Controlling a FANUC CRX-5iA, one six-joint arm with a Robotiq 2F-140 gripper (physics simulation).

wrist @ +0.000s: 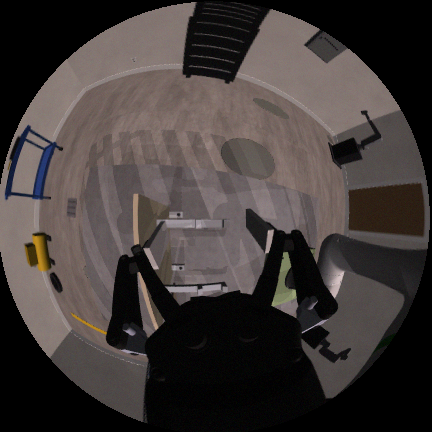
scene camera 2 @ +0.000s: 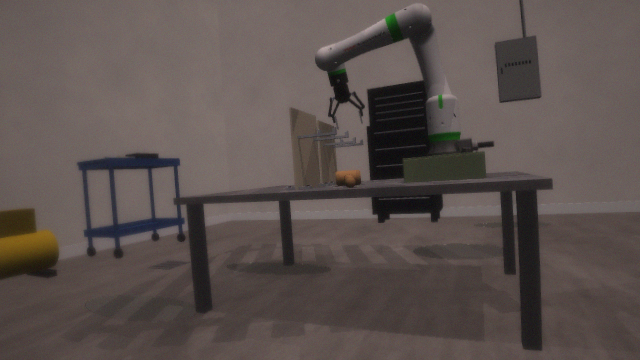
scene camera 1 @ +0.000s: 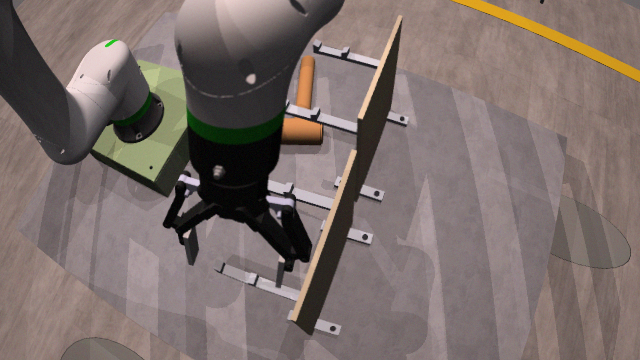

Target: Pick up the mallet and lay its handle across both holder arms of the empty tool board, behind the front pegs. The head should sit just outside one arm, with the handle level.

my gripper: open, holds nothing
an orange mallet: on the table
